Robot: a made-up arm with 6 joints.
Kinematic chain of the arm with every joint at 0, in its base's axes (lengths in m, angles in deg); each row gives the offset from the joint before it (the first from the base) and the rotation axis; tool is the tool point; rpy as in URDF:
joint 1: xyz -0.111 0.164 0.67 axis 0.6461 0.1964 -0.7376
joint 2: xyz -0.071 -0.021 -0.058 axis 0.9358 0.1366 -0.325
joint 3: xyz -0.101 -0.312 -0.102 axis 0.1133 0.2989 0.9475
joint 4: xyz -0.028 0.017 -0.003 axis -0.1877 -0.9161 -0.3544
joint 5: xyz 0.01 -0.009 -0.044 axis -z
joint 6: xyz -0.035 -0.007 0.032 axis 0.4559 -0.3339 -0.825
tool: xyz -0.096 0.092 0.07 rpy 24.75 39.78 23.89
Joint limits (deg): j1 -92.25..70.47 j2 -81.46..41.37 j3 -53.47..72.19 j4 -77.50..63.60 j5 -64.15..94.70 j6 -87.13..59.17
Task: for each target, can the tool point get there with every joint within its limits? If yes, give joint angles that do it. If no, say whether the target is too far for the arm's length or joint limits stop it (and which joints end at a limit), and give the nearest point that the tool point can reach.
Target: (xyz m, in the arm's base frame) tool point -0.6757 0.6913 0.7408
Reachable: no: too far | nearest point -0.4914 0.5669 0.5951 | short by 0.266 m
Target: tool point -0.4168 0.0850 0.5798
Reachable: yes | joints 29.16 3.54 20.16 -44.84 37.91 13.19
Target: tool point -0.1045 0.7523 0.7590
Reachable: no: joint limits stop it (at a limit: joint 1, joint 2, joint 4) | nearest point -0.2508 0.5857 0.6069 | short by 0.269 m
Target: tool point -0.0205 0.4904 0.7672
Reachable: no: joint limits stop it (at a limit: joint 1, joint 2, joint 3, joint 4, joint 5) | nearest point -0.0958 0.3216 0.8588 | short by 0.206 m
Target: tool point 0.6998 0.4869 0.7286
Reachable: no: too far | nearest point 0.2048 0.0941 0.9012 | short by 0.655 m
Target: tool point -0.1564 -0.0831 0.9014
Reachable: yes | joints -49.92 -25.66 27.25 -61.07 37.30 -57.52
